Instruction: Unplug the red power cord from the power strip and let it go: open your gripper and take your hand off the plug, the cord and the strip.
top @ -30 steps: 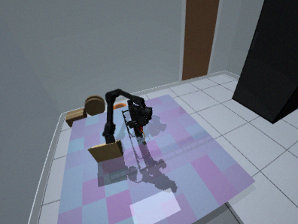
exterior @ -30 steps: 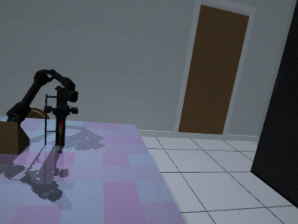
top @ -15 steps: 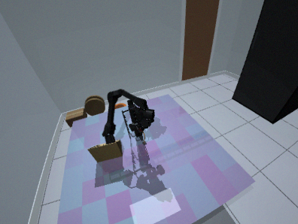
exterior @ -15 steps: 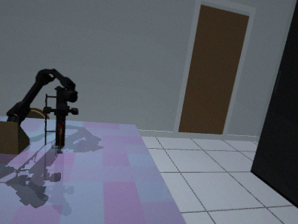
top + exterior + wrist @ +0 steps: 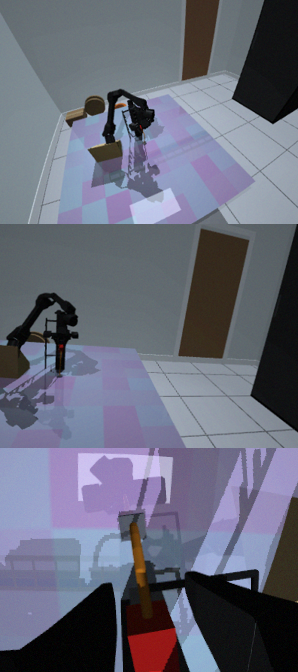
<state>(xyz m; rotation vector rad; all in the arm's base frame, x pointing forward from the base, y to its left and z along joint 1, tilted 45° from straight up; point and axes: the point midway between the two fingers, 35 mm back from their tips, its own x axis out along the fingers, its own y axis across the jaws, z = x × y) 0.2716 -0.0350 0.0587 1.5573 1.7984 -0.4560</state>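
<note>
Right now the red plug is 2 cm behind my gripper tip, 6 cm to the left of it and 1 cm below it.
</note>
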